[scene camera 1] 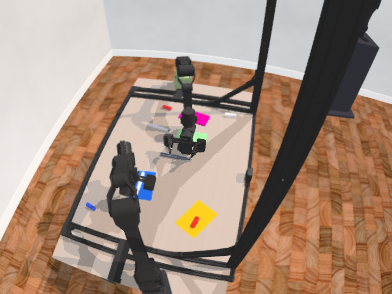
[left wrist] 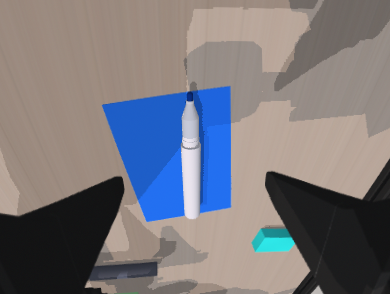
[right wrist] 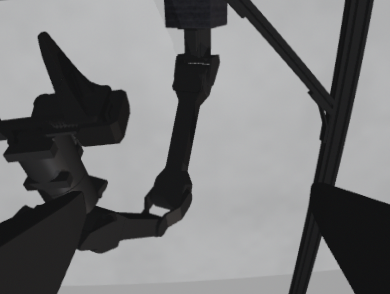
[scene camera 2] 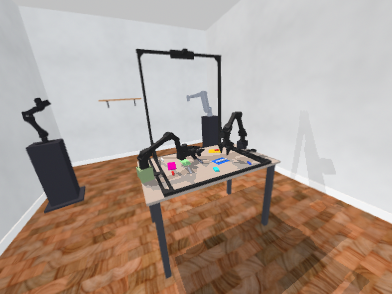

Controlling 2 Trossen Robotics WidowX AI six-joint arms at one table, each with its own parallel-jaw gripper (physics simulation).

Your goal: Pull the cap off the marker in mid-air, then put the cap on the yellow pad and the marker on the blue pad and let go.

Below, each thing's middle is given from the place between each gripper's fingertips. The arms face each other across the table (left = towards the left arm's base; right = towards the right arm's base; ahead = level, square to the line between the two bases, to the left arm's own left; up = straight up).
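The yellow pad (scene camera 1: 206, 215) is 24 cm to the left of my right hand, 8 cm behind it and 11 cm below it. The cyan block (left wrist: 267, 240) is 29 cm ahead of my right hand, 7 cm to the right of it and 11 cm below it, and the white marker (left wrist: 190, 147) is 18 cm ahead of my right hand, 10 cm to the left of it and 10 cm below it. My right gripper is 11 cm above the blue pad (left wrist: 148, 132), 17 cm short of it and 9 cm to the right of it.
The blue pad is 6 cm below my left hand, 4 cm to the right of it and 1 cm behind it. The yellow pad is 26 cm behind my left hand, 11 cm to the left of it and 6 cm below it; going by their middles, the yellow pad is the farthest from my left gripper of the things named here. The cyan block is 11 cm ahead of my left hand, 20 cm to the right of it and 6 cm below it. My left gripper is 3 cm to the left of the white marker and 6 cm above it.
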